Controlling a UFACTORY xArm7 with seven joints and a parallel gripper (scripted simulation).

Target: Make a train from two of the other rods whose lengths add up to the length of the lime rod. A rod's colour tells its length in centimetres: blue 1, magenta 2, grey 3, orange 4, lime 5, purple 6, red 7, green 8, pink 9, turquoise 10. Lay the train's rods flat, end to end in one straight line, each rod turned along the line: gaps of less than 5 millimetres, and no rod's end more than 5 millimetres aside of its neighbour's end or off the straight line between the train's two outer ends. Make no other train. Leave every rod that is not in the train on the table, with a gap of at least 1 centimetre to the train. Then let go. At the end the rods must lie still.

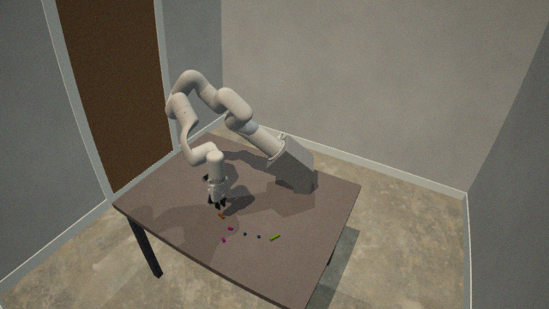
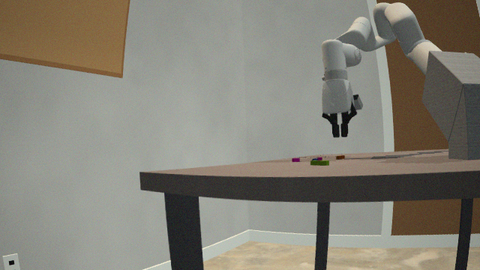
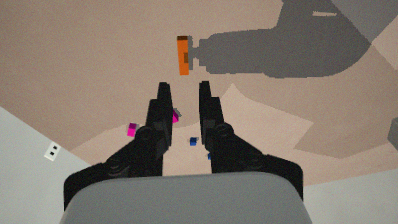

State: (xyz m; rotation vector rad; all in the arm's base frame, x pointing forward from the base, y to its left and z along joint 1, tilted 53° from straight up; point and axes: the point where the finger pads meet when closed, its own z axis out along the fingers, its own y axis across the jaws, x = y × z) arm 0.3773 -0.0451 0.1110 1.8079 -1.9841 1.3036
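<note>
Now: hand 8 cm above the orange rod. The rest, counted from my hand: lime rod (1 cm behind, 28 cm to the left, 8 cm below).
</note>
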